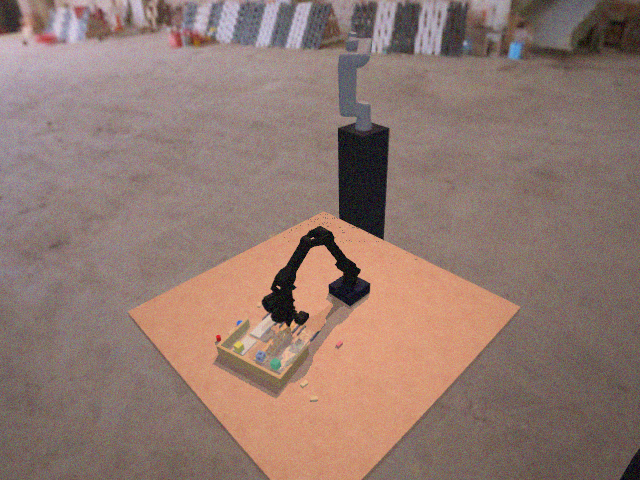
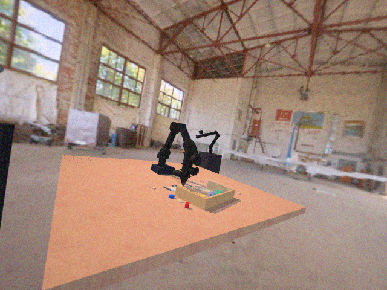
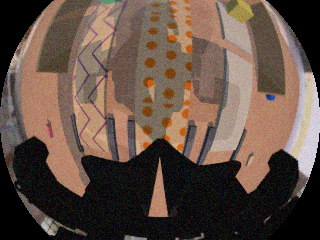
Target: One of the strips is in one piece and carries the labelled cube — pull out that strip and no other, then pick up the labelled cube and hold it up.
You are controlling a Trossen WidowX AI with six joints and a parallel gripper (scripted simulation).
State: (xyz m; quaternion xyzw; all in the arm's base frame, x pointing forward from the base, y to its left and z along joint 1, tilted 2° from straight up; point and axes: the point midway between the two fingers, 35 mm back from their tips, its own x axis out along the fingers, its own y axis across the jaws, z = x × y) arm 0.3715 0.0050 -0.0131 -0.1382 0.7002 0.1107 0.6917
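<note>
Now: the pale blue labelled cube 190 mm ahead of my gripper tip, 70 mm to the left of it and 10 mm above it.
</note>
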